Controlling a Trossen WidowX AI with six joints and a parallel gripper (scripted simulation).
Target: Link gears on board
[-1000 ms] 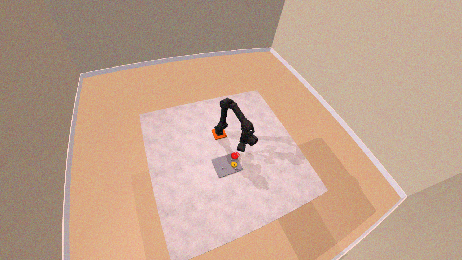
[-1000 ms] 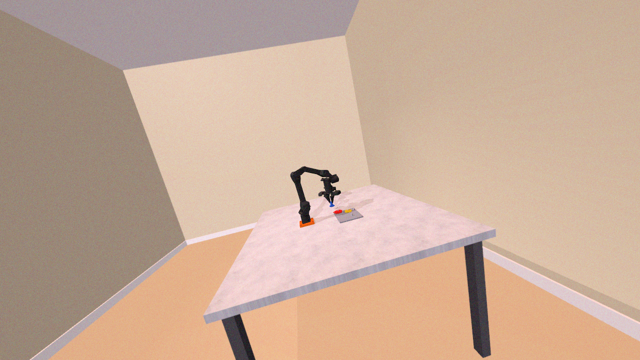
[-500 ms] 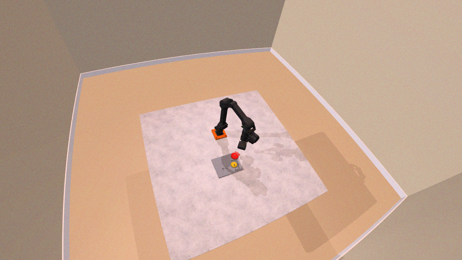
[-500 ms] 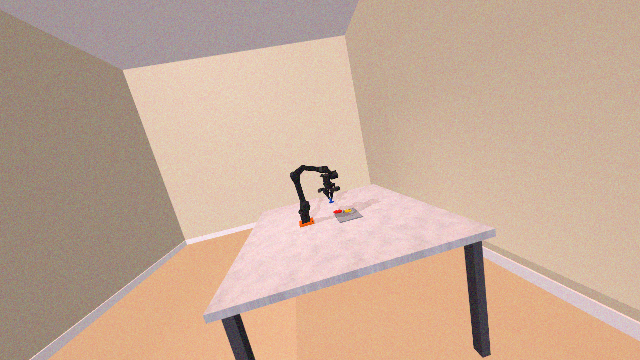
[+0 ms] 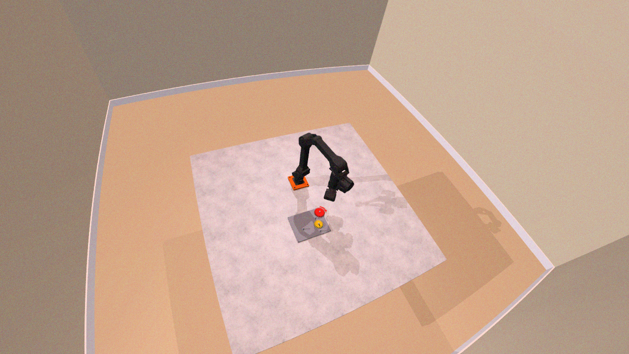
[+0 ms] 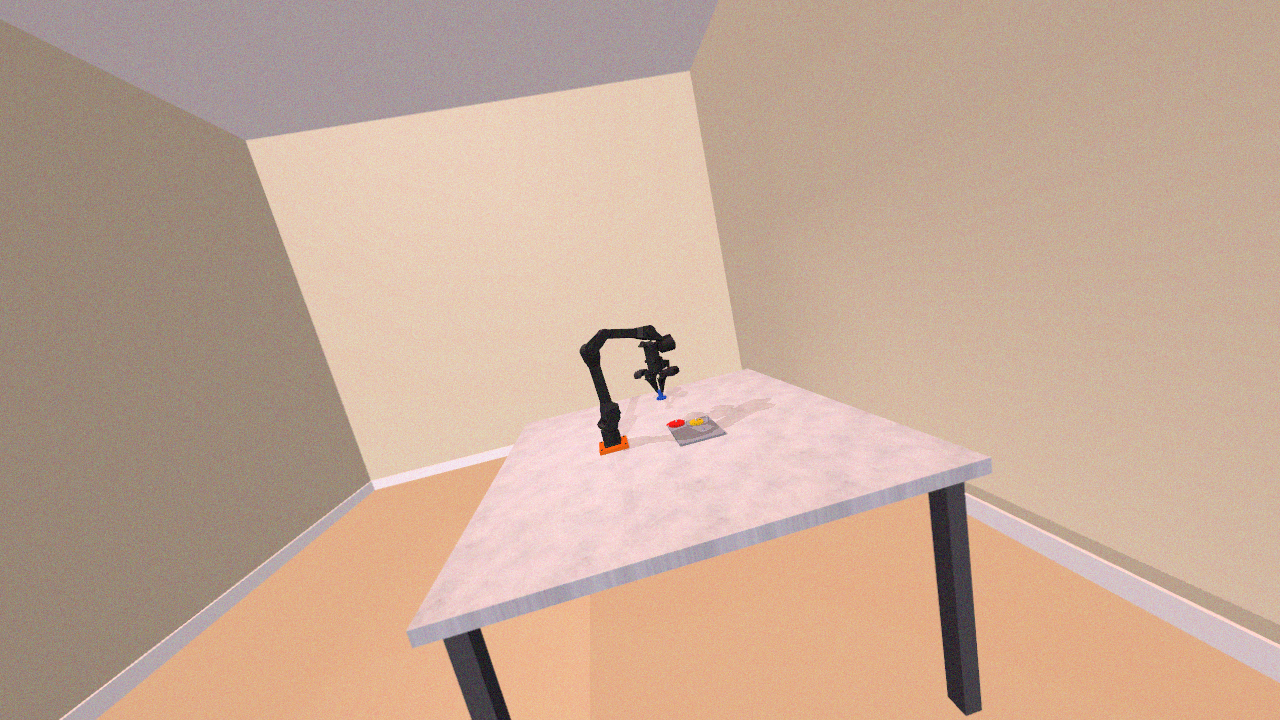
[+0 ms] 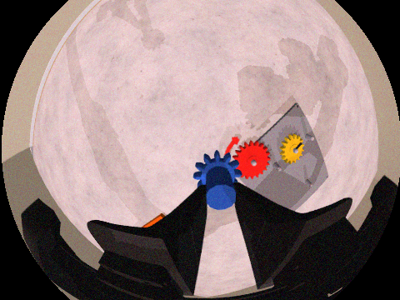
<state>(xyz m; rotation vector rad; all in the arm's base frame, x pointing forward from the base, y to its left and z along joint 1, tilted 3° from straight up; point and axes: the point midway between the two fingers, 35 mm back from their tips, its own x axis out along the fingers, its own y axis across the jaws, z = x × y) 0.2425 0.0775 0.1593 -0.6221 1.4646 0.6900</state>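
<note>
Now: gripper tip 120 mm above the yellow gear, 110 mm to the left of it and 100 mm short of it. The rest, counted from my gripper tip: blue gear (10 mm below); then red arrow (130 mm below, 30 mm to the right, 10 mm ahead); then red gear (120 mm below, 60 mm to the right, 30 mm ahead).
</note>
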